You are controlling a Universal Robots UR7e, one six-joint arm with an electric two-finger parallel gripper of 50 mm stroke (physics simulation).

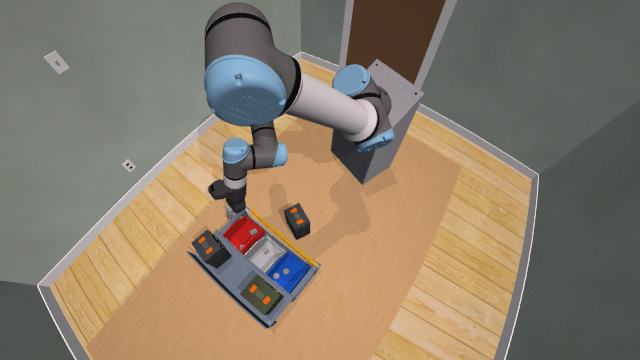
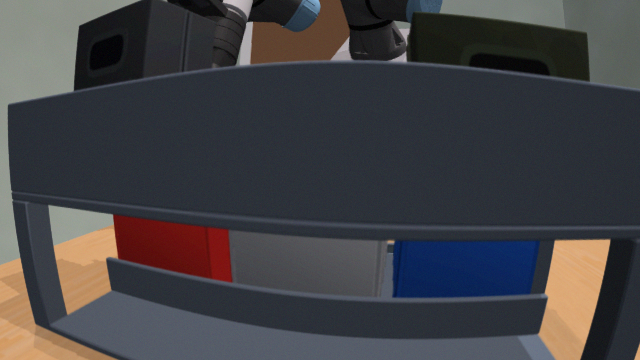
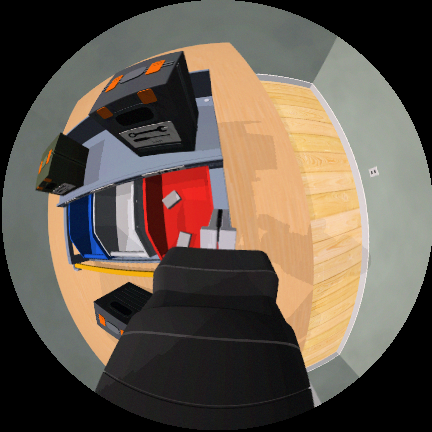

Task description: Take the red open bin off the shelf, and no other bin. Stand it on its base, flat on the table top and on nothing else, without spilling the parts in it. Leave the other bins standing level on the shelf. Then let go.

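The red open bin stands at one end of the lower level of the grey-blue shelf, slightly turned, with small grey parts inside. A light grey bin is beside it, then a blue bin; both stand on the shelf. My gripper is shut with nothing between the fingers. Its tips are at the outer side of the red bin, near the shelf's end. Whether they touch the bin is unclear.
A black toolbox and an olive toolbox stand on the upper shelf. Another black toolbox stands on the table before the shelf's yellow front edge.
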